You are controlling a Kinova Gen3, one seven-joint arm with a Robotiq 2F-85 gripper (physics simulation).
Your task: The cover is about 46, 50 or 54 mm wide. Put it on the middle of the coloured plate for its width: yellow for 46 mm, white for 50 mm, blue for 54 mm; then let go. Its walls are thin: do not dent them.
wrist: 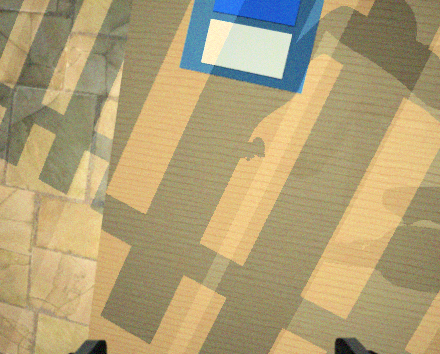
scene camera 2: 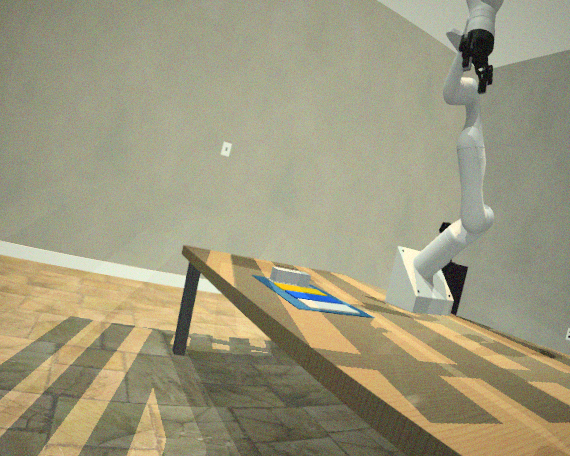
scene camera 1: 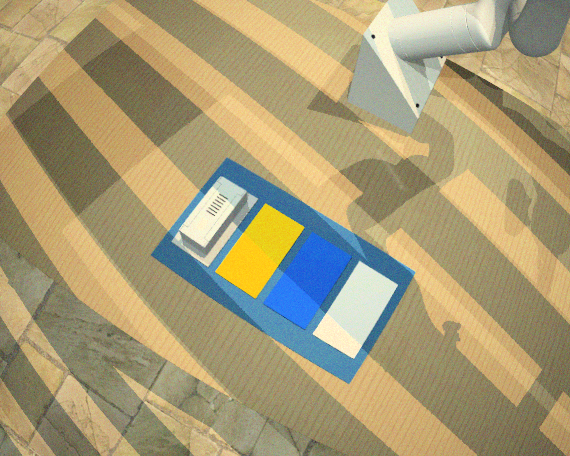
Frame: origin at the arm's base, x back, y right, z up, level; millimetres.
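Seen in the pictures: gripper, fingertip midpoint: [scene camera 2: 474, 81]; arm's base, link origin: [scene camera 2: 422, 266] [scene camera 1: 402, 39].
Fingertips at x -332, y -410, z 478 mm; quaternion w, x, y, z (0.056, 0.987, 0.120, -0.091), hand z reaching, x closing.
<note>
Offsets run from my fingertips to a thing's middle. "spot": to the spot under its first point. Level surfaces: height alone.
The white cover {dy +522, dx -127, dz -605 mm} [scene camera 1: 212, 212] [scene camera 2: 290, 276], a box with dark slots on top, stands on a pale grey plate {spot: dy +487, dx -160, dz -625 mm} [scene camera 1: 220, 245] at one end of the blue mat {dz -629 mm} [scene camera 1: 350, 372] [wrist: 190, 60]. Beside it lie the yellow plate [scene camera 1: 260, 250] [scene camera 2: 300, 288], then the blue plate [scene camera 1: 307, 280] [scene camera 2: 313, 296] [wrist: 257, 10], then the white plate [scene camera 1: 356, 310] [scene camera 2: 330, 306] [wrist: 247, 49] at the far end. My gripper [scene camera 2: 474, 79] [wrist: 221, 346] is open and empty, high above the table and away from the cover. The cover does not show in the wrist view. Its width cannot be told by eye.
The arm's pale base [scene camera 1: 385, 100] [scene camera 2: 405, 285] stands on the wooden table [scene camera 2: 350, 395], off to one side of the mat. Striped light and shadows, including the arm's, fall across the table. Stone floor lies beyond the table's edge.
</note>
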